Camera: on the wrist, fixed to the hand. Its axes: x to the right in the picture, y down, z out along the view.
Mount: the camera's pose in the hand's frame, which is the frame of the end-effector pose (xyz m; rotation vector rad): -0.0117 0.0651 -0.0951 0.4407 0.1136 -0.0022
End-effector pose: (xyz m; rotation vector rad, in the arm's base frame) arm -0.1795 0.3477 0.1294 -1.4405 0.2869 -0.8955
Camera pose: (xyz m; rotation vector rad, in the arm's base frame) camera -0.2274 0.2787 0.0496 -0.9854 0.1585 -0.9739
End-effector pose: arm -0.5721 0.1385 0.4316 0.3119 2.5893 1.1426
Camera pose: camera -0.5893 0.1130 0.5433 0.3440 2.9248 0.5906
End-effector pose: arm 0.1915 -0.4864 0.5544 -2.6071 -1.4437 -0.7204
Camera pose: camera 0.2049 -0.5588 0.6439 -2.1955 -1.3854 -0.4736
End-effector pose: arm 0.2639 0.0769 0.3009 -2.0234 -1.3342 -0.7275
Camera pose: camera 0.3095 -0.0204 0.3441 -1.6077 -1.2976 -0.4876
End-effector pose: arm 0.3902 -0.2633 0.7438 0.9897 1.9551 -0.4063
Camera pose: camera 0.3903 -0.1701 0.8126 1.3100 2.0107 -0.8224
